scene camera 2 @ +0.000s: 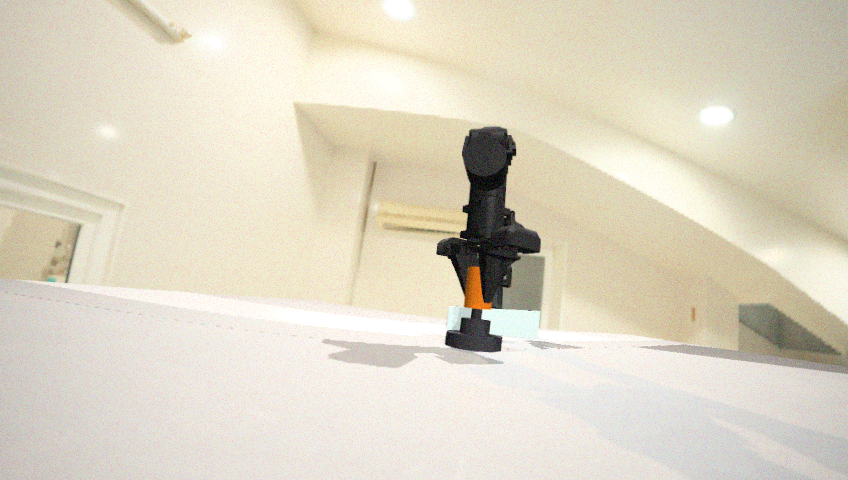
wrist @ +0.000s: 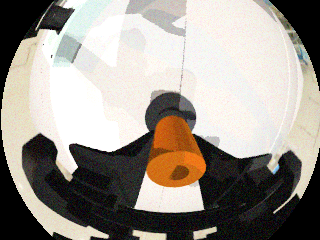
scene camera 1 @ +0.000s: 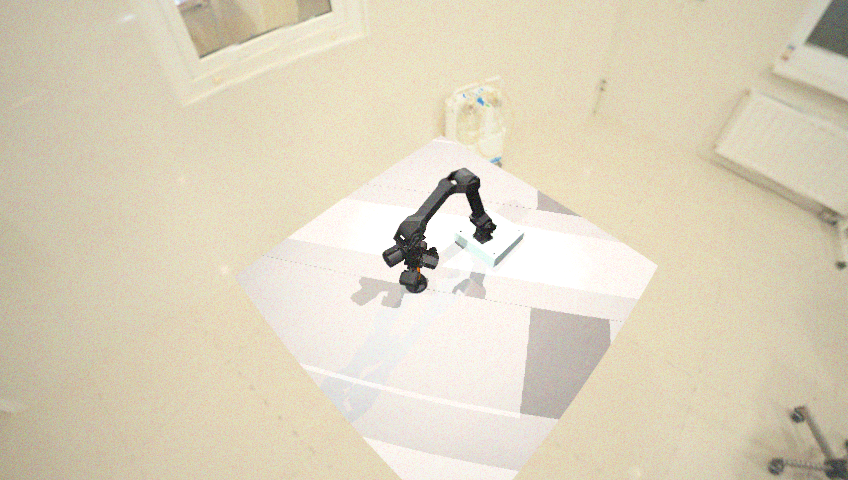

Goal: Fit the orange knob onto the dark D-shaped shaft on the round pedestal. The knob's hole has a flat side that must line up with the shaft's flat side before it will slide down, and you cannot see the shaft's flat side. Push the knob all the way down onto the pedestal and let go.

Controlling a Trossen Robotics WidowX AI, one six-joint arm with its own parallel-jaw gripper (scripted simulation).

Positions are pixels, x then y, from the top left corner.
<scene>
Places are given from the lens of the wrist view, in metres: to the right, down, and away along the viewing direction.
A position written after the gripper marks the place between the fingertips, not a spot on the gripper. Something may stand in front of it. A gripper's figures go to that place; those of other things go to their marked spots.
gripper (wrist: 172,135): 0.01, 0.02, 0.10
orange knob (wrist: 175,161): 0.01, 0.03, 0.05
dark pedestal (wrist: 167,104): 0.01, -0.02, 0.14
The marked spots on the dark pedestal and the orange knob are 0.10 m apart.
</scene>
